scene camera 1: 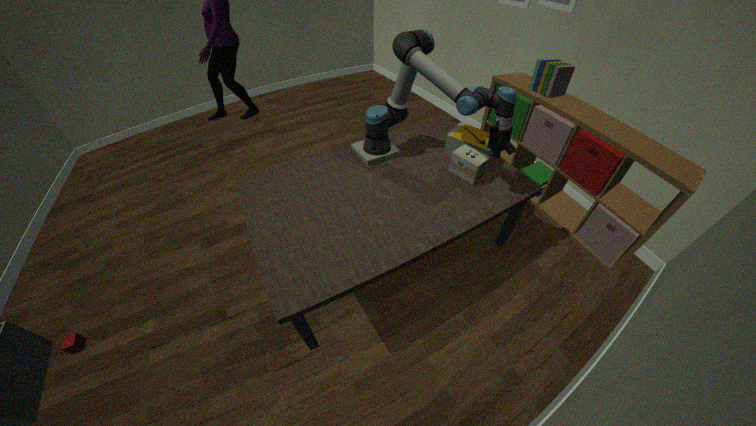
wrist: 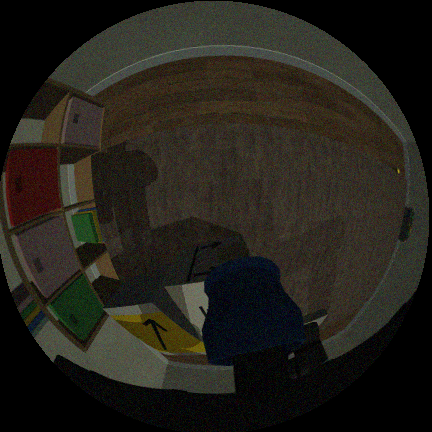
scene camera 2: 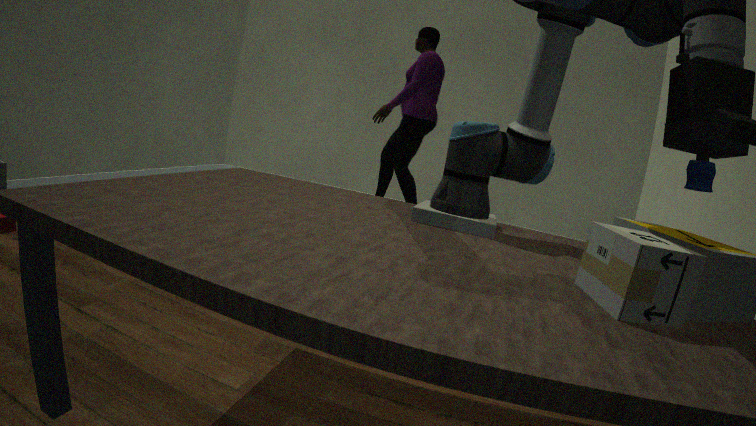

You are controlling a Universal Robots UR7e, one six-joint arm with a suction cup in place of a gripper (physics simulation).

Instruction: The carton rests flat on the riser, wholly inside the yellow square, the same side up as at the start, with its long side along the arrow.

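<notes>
The carton (scene camera 1: 465, 168) (scene camera 2: 608, 267) (wrist: 192, 297) is white with a tan band, a barcode label and black arrows. It stands on the table right beside the riser, off the yellow square. The riser (scene camera 1: 453, 139) (scene camera 2: 731, 288) is a pale block with the yellow square (scene camera 1: 470, 134) (scene camera 2: 690, 236) (wrist: 175, 336) and its black arrow on top. In the wrist view the cup hides part of the carton and the square. My gripper, a blue suction cup (scene camera 1: 496, 154) (scene camera 2: 699, 190) (wrist: 242, 262), hangs in the air above the level of the carton's top, apart from it, with nothing on it.
The brown table (scene camera 1: 359, 227) (scene camera 2: 317, 275) carries the arm's base. A wooden shelf unit (scene camera 1: 624, 132) with coloured bins and books stands close behind the riser's end of the table. A person (scene camera 1: 222, 58) (scene camera 2: 417, 105) is on the far side. A red cube (scene camera 1: 73, 342) lies on the floor.
</notes>
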